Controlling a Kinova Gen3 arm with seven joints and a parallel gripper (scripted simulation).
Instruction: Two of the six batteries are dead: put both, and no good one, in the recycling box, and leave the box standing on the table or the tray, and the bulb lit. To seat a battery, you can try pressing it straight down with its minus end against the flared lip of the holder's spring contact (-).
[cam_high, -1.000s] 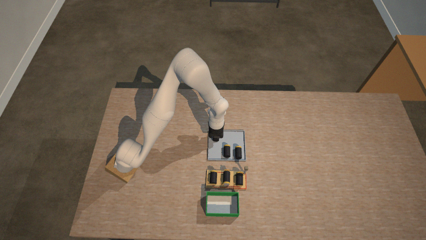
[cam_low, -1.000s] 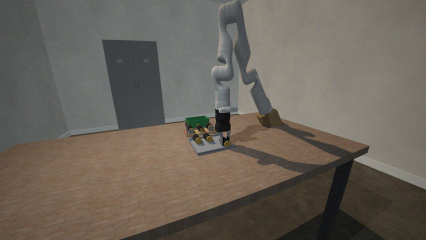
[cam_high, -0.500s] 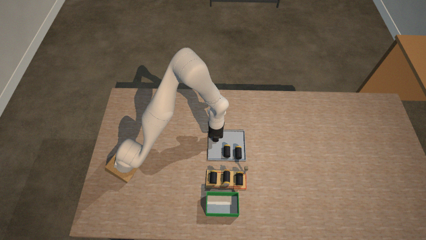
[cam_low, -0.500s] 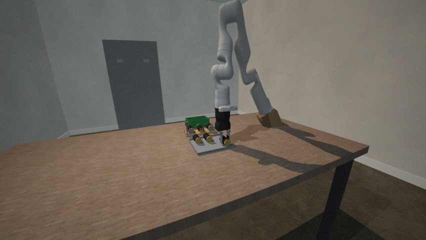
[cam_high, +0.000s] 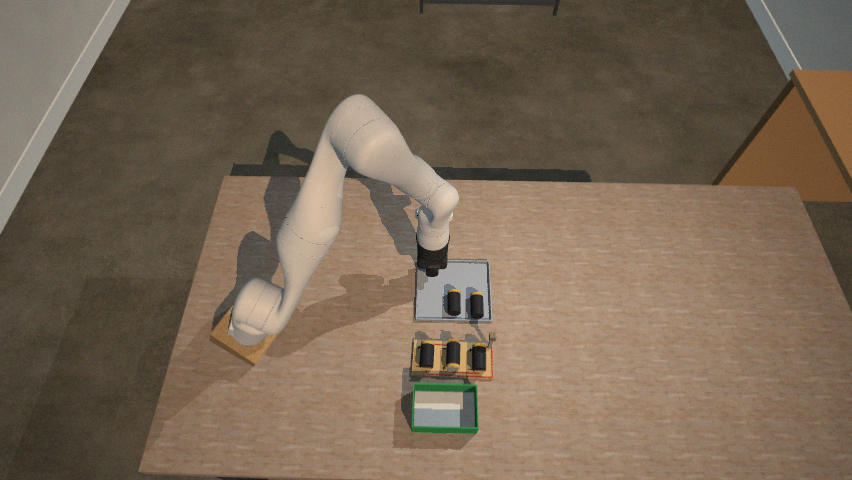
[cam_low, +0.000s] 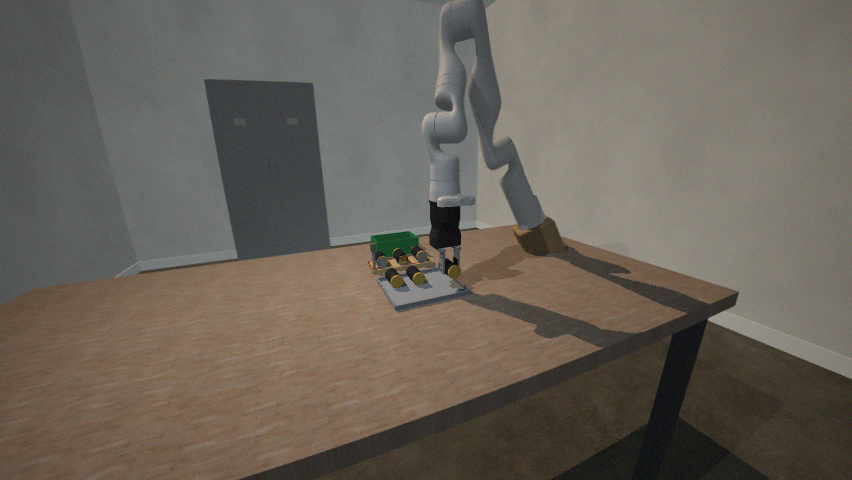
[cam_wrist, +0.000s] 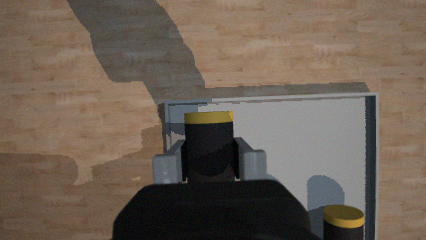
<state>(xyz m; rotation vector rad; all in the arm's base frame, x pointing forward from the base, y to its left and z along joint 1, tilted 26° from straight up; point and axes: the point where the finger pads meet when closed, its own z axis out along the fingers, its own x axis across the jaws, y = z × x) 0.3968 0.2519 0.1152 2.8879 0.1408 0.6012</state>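
Right now my hand is 60 mm short of the green recycling box, 370 mm to the left of it and 50 mm above it. Also, from my hand: grey tray: 60 mm ahead, 40 mm to the right, 70 mm below.
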